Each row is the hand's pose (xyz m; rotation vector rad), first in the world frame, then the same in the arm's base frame.
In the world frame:
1: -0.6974 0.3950 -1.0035 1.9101 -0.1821 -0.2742
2: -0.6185 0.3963 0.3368 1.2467 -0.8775 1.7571
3: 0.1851 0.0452 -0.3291 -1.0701 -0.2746 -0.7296
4: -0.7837 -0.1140 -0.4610 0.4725 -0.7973 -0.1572
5: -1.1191 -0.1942 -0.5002 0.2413 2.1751 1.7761
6: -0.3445 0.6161 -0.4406 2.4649 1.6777 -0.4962
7: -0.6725 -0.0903 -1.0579 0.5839 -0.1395 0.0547
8: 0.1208 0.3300 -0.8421 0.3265 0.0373 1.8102
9: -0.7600 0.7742 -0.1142 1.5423 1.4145 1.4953
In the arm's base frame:
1: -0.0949 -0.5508 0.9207 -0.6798 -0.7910 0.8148
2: -0.1978 -0.0577 -0.3239 -1.4407 0.9836 1.6087
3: 0.1393 0.5267 0.5464 1.6743 1.6598 0.4268
4: -0.5957 -0.1375 0.5476 -2.0442 -1.4291 1.1464
5: -0.8697 -0.3505 0.5494 -0.9363 1.5431 -1.3416
6: 0.2355 -0.2379 0.3885 0.3373 -0.1778 -0.3723
7: -0.4364 -0.2634 1.1203 -2.0635 -0.9922 0.4312
8: 0.3704 0.1442 0.9320 -2.2910 1.2123 0.4652
9: 0.0458 -0.5320 -0.0377 -0.8050 0.9957 -0.2966

